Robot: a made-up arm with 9 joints. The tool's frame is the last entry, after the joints.
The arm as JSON. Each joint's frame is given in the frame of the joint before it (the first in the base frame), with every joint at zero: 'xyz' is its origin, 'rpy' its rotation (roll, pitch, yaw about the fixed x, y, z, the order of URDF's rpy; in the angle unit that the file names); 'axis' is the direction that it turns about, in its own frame. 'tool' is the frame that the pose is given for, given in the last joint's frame.
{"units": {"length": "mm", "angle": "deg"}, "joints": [
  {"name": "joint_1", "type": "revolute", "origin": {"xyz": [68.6, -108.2, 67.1], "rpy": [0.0, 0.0, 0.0]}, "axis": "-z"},
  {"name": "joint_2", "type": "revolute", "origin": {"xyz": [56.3, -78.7, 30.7], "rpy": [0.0, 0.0, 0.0]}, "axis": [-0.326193, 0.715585, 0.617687]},
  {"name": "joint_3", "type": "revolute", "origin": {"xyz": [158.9, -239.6, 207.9], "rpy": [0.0, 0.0, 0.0]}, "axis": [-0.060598, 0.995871, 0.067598]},
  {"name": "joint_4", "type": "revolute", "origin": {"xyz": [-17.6, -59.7, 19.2], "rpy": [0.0, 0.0, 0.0]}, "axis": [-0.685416, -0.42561, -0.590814]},
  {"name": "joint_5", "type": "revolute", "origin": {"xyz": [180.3, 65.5, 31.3], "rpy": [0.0, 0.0, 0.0]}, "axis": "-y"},
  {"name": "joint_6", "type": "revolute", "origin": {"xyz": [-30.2, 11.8, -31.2], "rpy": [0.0, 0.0, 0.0]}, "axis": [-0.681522, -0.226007, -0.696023]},
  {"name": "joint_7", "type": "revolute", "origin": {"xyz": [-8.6, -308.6, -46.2], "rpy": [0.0, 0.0, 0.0]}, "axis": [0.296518, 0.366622, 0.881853]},
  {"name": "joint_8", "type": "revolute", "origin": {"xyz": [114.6, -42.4, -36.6], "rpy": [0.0, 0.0, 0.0]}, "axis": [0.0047, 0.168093, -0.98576]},
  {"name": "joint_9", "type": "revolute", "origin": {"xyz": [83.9, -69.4, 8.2], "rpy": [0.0, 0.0, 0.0]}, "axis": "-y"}
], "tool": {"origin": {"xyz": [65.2, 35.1, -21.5], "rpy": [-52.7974, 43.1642, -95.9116]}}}
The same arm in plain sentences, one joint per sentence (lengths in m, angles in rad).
The arm has nine revolute joints in a row. What follows holds with every joint at zero, and every direction is one of the base frame's. The first joint lies 0.0686 m along +x and 0.1082 m along -y and 0.0671 m along +z from the base frame's origin and turns about -z. The second joint lies 0.0563 m along +x and 0.0787 m along -y and 0.0307 m along +z from the first joint and turns about the direction (-0.326193, 0.715585, 0.617687). The third joint lies 0.1589 m along +x and 0.2396 m along -y and 0.2079 m along +z from the second joint and turns about the direction (-0.060598, 0.995871, 0.067598). The fourth joint lies 0.0176 m along -x and 0.0597 m along -y and 0.0192 m along +z from the third joint and turns about the direction (-0.685416, -0.42561, -0.590814). The fifth joint lies 0.1803 m along +x and 0.0655 m along +y and 0.0313 m along +z from the fourth joint and turns about -y. The sixth joint lies 0.0302 m along -x and 0.0118 m along +y and 0.0312 m along -z from the fifth joint and turns about the direction (-0.681522, -0.226007, -0.696023). The seventh joint lies 0.0086 m along -x and 0.3086 m along -y and 0.0462 m along -z from the sixth joint and turns about the direction (0.296492, 0.36659, 0.881876). The eighth joint lies 0.1146 m along +x and 0.0424 m along -y and 0.0366 m along -z from the seventh joint and turns about the direction (0.0047, 0.168093, -0.98576). The ninth joint lies 0.0839 m along +x and 0.0694 m along -y and 0.0082 m along +z from the eighth joint and turns about -y. The tool frame, which is the frame that the pose is given for, lies 0.0652 m along +x and 0.0351 m along +y and 0.0215 m along -z from the ninth joint; its axes are the base frame's turned by roll -0.9215, pitch 0.7534 and yaw -1.674 rad (as in URDF: about the fixed x, then y, then z).
